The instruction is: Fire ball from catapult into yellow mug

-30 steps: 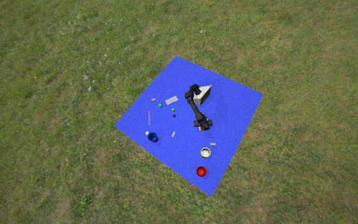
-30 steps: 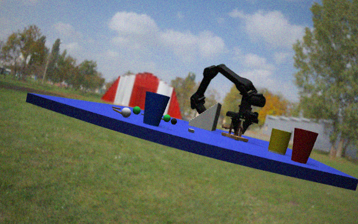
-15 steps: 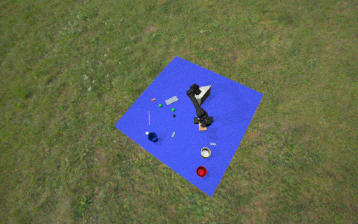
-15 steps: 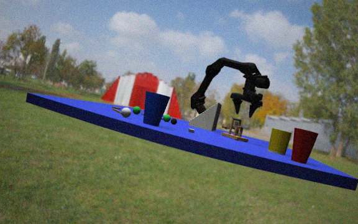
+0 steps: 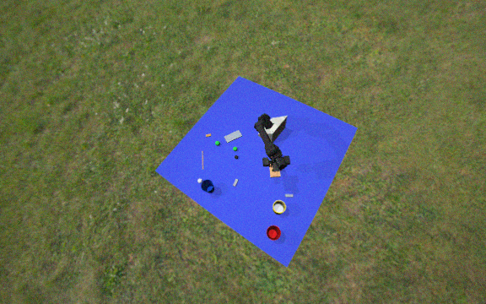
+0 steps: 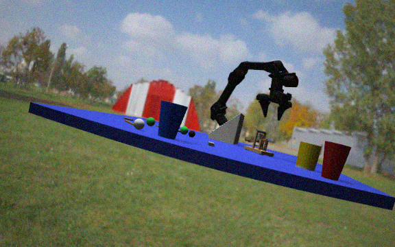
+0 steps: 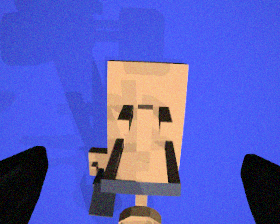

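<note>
My gripper tip is 4 cm short of the dark round ball, 35 cm to the left of it and 16 cm above it. Also, from my gripper tip: red mug (40 cm ahead, 22 cm to the left, 14 cm below); then grey plate (11 cm behind, 49 cm to the right, 17 cm below); then yellow mug (22 cm ahead, 16 cm to the left, 14 cm below).
</note>
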